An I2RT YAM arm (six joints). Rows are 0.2 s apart.
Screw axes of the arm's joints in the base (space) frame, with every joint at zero. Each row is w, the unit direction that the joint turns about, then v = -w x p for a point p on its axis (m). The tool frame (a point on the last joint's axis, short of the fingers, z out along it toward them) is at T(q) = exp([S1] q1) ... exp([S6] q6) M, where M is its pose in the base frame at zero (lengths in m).
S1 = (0, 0, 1, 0.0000, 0.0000, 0.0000)
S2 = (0, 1, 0, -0.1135, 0.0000, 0.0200)
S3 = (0, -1, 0, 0.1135, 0.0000, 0.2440)
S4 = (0, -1, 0, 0.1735, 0.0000, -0.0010)
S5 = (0, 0, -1, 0.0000, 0.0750, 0.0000)
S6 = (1, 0, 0, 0.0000, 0.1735, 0.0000)
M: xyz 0.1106 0.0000 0.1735 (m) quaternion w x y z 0.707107 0 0.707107 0
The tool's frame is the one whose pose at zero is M.
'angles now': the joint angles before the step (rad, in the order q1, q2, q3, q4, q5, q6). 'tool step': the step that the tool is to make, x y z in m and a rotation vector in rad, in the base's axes. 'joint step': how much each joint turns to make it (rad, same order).
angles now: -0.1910 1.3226 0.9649 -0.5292 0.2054 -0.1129
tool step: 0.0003 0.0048 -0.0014 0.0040 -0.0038 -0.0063
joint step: 0.0190 -0.0014 -0.0064 0.0032 0.0124 0.0231
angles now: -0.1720 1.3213 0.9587 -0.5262 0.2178 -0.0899
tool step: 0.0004 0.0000 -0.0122 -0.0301 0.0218 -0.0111
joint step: 0.0048 0.0140 -0.0355 0.0351 0.0360 -0.0087
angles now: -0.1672 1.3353 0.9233 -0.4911 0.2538 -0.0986
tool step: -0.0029 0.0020 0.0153 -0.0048 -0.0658 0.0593
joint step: 0.0000 -0.0455 0.0079 0.0220 -0.0432 -0.0423
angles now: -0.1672 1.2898 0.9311 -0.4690 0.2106 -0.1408
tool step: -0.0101 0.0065 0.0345 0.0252 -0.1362 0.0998
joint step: 0.0045 -0.0937 0.0341 0.0077 -0.1016 -0.0318
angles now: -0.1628 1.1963 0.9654 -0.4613 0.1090 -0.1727
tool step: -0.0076 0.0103 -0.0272 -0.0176 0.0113 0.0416
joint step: 0.0368 -0.0319 -0.1250 0.0865 0.0085 -0.0178
